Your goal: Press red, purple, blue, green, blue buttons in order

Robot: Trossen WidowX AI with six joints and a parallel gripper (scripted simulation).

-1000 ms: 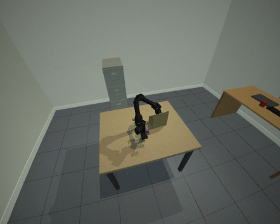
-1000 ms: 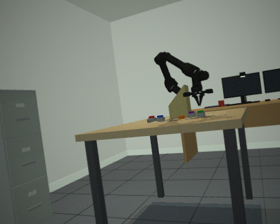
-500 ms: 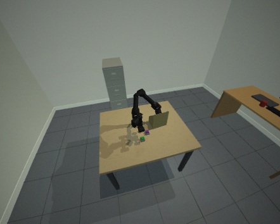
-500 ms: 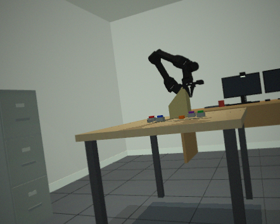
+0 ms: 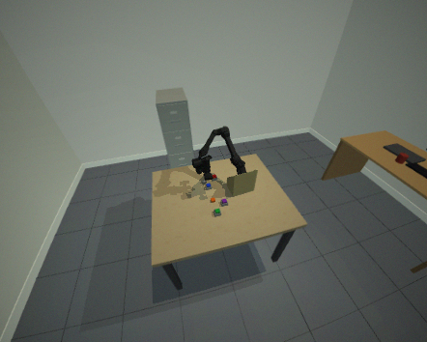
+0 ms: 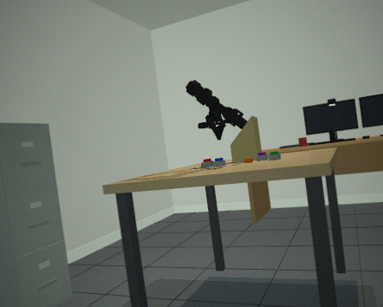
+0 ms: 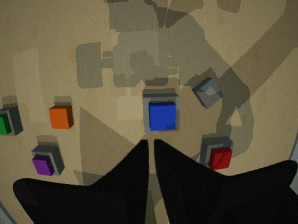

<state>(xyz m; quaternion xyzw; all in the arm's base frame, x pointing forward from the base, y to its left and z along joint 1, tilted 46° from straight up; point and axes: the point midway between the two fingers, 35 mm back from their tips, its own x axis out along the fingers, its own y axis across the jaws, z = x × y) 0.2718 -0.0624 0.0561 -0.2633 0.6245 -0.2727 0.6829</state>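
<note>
My gripper tip is now 10 cm above the blue button, 2 cm to the left of it and 1 cm past it. The rest, counted from my gripper tip: grey block 12 cm below, 9 cm to the right, 1 cm ahead; then green button 26 cm to the left, 10 cm below, 1 cm behind; then purple button 18 cm to the left, 10 cm below, 9 cm behind.
</note>
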